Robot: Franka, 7 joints.
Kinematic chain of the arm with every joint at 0, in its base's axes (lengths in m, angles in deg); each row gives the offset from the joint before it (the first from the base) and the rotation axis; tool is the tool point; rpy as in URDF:
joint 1: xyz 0 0 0.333 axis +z
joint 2: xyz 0 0 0 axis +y
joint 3: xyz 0 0 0.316 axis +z
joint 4: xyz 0.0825 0 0 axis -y
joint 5: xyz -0.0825 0 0.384 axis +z
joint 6: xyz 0 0 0 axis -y
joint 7: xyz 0.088 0 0 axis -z
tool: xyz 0 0 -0.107 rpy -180 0 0
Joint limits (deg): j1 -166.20..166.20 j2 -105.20..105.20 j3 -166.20..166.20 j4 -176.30..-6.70 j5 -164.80..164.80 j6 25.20..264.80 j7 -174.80..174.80
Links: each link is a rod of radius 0.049 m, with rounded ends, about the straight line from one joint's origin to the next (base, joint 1, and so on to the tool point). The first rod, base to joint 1, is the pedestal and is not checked.
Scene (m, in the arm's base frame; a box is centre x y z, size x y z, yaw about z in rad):
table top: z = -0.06
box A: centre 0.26 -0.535 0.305 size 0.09 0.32 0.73 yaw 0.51
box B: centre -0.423 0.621 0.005 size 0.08 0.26 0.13 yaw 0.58
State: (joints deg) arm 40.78 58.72 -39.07 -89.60 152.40 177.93 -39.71
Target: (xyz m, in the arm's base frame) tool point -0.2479 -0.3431 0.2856
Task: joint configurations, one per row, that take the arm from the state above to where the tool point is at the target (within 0.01 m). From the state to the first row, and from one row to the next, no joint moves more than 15 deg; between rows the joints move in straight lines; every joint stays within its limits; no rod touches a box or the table.
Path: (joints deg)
1: 38.09 55.54 -44.06 -104.05 154.08 180.85 -37.80
2: 35.41 52.36 -49.04 -118.50 155.76 183.78 -35.90
3: 32.72 49.18 -54.03 -132.95 157.44 186.70 -33.99
4: 30.04 46.01 -59.02 -147.40 159.12 189.62 -32.08
5: 27.35 42.83 -64.01 -161.85 160.79 192.54 -30.17
6: 24.66 39.65 -68.99 -176.30 162.47 195.47 -28.27
7: 16.11 36.89 -74.10 -168.50 162.39 205.76 -39.25
8: 7.55 34.13 -79.20 -160.69 162.30 216.05 -50.23
9: -1.00 31.37 -84.30 -152.89 162.21 226.35 -61.22
10: -9.02 40.43 -82.96 -148.85 159.00 214.99 -55.84
11: -17.04 49.49 -81.62 -144.82 155.78 203.63 -50.46
12: -25.06 58.55 -80.28 -140.78 152.56 192.27 -45.09
13: -33.09 67.61 -78.94 -136.75 149.34 180.91 -39.71

